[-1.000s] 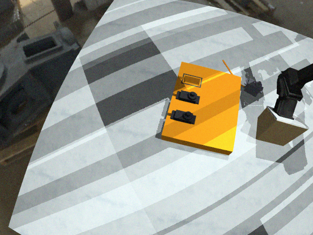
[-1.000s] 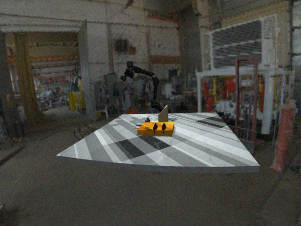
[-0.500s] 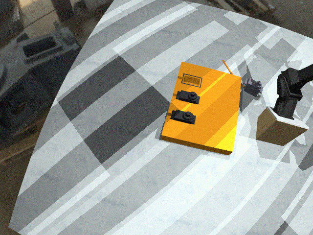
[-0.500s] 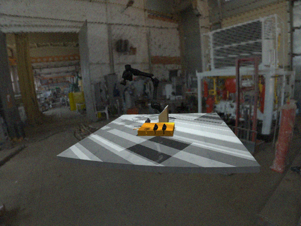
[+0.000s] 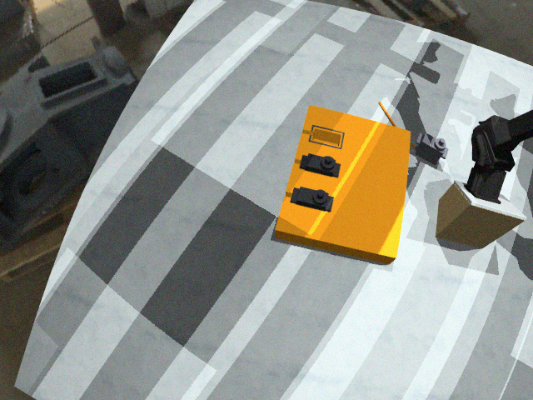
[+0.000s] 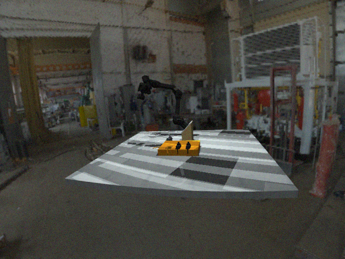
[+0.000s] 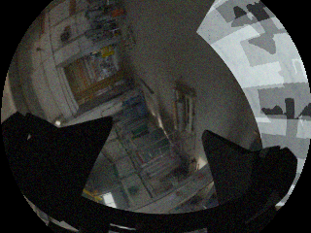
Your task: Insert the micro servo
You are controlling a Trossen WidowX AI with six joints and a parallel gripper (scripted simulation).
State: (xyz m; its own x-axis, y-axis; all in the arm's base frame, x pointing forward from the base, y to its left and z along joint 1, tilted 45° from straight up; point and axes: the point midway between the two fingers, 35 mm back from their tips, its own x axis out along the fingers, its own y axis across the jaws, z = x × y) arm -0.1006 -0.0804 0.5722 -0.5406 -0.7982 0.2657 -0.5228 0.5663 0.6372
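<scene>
My gripper tip is now 370 mm short of the orange deck, 450 mm to the right of it and 440 mm above it.
</scene>
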